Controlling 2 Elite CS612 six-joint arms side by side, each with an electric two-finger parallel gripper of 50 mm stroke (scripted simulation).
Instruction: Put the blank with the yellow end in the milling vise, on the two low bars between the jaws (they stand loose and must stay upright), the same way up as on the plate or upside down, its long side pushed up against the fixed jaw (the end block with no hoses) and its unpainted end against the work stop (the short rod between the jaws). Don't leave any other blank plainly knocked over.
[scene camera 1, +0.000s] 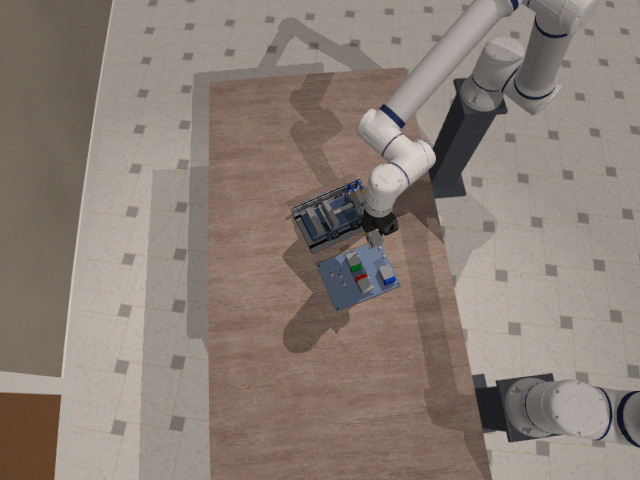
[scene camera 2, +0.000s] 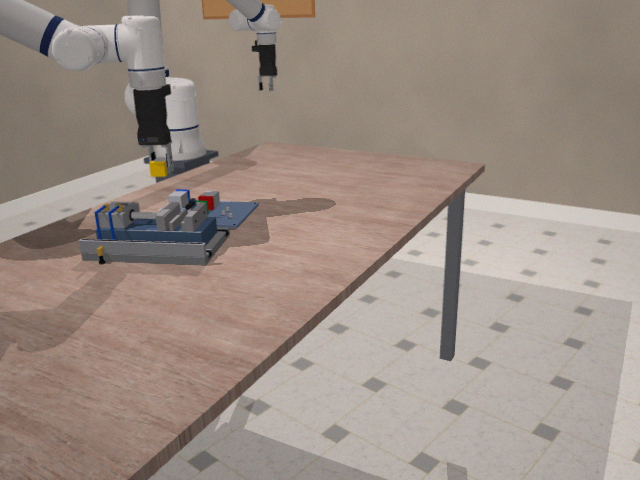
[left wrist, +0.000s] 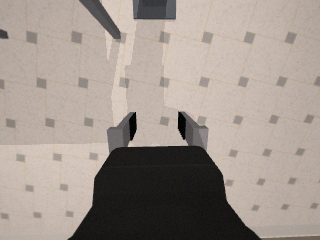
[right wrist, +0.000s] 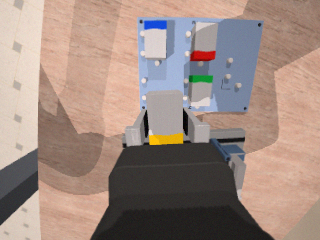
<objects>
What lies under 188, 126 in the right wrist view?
My right gripper.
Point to a red-ended blank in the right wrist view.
204, 34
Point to a yellow-ended blank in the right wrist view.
At 164, 108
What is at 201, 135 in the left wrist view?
My left gripper.
</objects>
